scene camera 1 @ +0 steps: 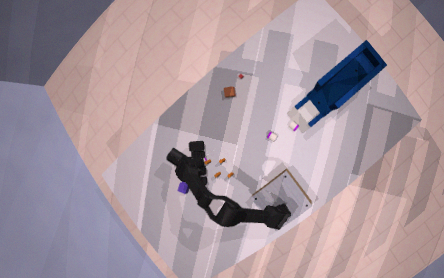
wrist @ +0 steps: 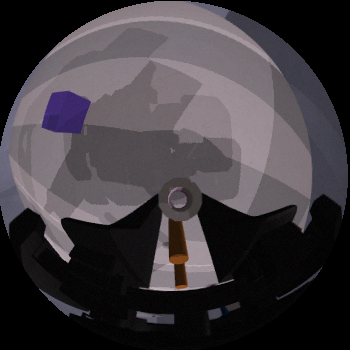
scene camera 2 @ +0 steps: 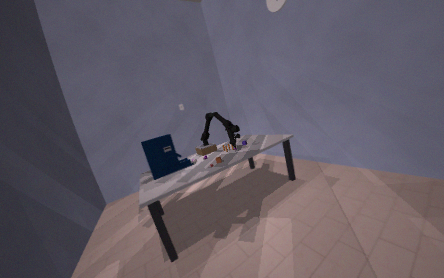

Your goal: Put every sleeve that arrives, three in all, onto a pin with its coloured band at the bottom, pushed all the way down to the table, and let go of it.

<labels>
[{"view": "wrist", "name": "my gripper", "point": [178, 197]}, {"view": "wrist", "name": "purple cube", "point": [65, 111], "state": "on the table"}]
</labels>
